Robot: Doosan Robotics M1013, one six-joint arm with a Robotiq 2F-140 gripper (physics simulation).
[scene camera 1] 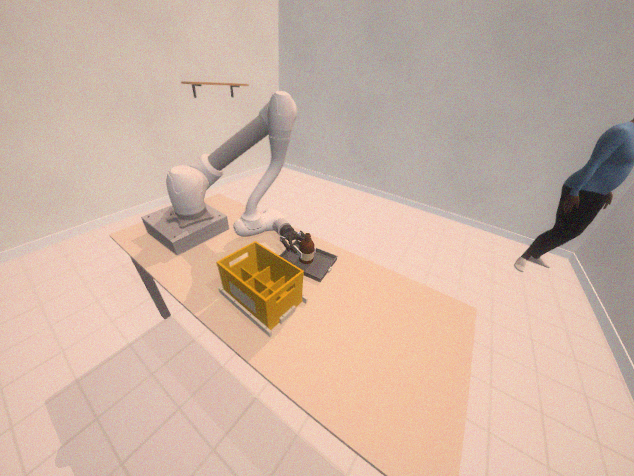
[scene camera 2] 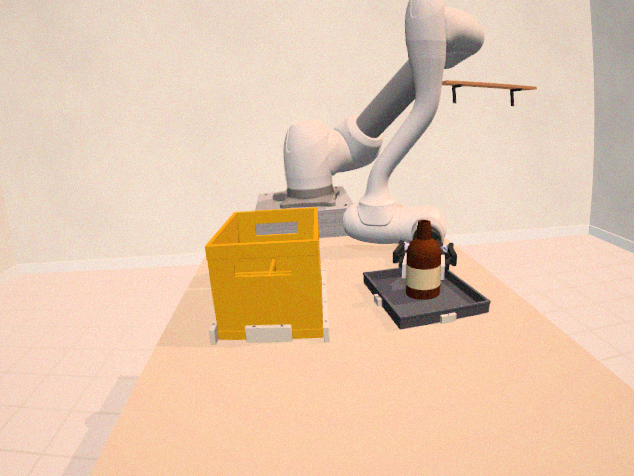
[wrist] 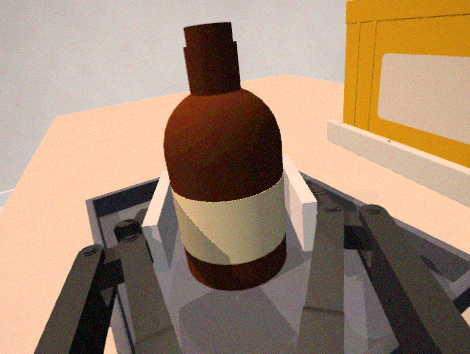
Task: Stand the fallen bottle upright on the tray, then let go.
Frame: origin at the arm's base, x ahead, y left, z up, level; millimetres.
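Where they show: gripper, fingertip midpoint: (scene camera 1: 308, 253) (scene camera 2: 423, 272) (wrist: 227, 181); arm's base at its link origin: (scene camera 1: 192, 215) (scene camera 2: 311, 200).
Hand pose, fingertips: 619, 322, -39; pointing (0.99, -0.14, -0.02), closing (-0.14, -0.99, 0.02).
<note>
Each offset is from my fingertips to the top centre of the thing, as dx, dy, dz.
A brown bottle {-16, +2, +103} (scene camera 1: 307, 249) (scene camera 2: 423, 258) (wrist: 227, 150) with a cream label is upright, its neck up, over the dark grey tray {-8, +1, -33} (scene camera 1: 327, 272) (scene camera 2: 418, 320) (wrist: 96, 226). Its base is at the tray's floor; whether it touches the floor fully or stands a hair above it, I cannot tell. My gripper (scene camera 2: 424, 266) (wrist: 227, 181) comes in from the robot's side, low over the tray. Its white finger pads are shut on the bottle at the height of the label, one on each side. In the scene camera 1 view the bottle hides part of the fingers.
A yellow crate {+47, -297, +117} (scene camera 1: 286, 306) (scene camera 2: 268, 297) (wrist: 361, 75) with inner dividers stands beside the tray, held by white brackets at its base. The tray has small white brackets at its edge. A person (scene camera 1: 588, 179) is on the floor at the far right. A wooden shelf (scene camera 1: 215, 83) (scene camera 2: 489, 85) hangs on the wall.
</note>
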